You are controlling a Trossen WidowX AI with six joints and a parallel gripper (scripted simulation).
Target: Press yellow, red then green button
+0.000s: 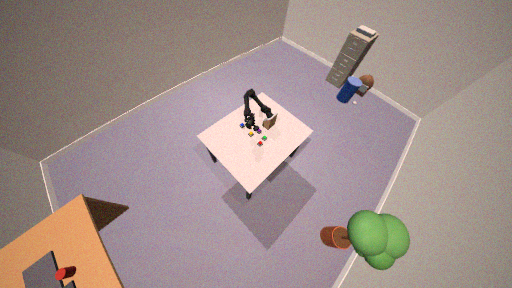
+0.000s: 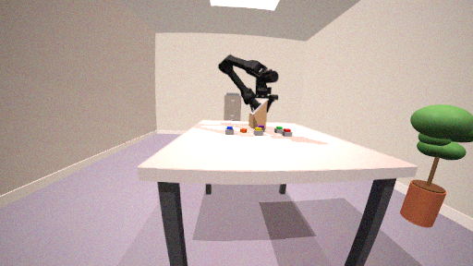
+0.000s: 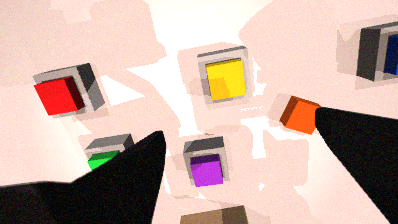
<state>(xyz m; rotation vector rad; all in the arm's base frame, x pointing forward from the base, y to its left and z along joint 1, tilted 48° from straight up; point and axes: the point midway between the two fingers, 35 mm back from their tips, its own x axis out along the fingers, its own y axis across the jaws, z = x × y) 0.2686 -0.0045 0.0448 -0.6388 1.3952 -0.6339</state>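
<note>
Now: gripper tip 9 cm above the yellow button. Round my gripper tip: orange block: 12 cm below, 8 cm to the right, 6 cm behind; then purple button: 10 cm behind, 9 cm below, 3 cm to the left; then red button: 16 cm to the left, 9 cm below, 2 cm ahead.
</note>
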